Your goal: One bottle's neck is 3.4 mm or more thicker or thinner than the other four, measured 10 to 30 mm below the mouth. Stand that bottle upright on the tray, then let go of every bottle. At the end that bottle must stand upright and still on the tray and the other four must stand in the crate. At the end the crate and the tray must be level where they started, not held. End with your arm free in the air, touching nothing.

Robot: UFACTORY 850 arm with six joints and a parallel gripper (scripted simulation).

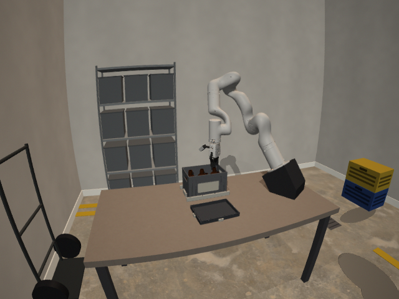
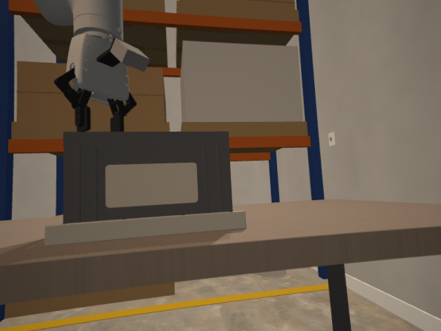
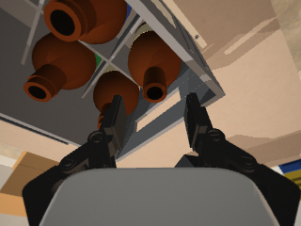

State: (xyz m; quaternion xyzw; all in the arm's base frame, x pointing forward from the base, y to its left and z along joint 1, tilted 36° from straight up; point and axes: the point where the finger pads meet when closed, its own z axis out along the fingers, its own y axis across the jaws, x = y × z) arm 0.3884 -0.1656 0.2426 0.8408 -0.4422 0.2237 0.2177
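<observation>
Now: hand 110 mm above the bottle. The rest, counted from my hand: black tray 190 mm ahead, 290 mm to the left, 190 mm below; dark grey crate 100 mm ahead, 20 mm to the left, 120 mm below.
</observation>
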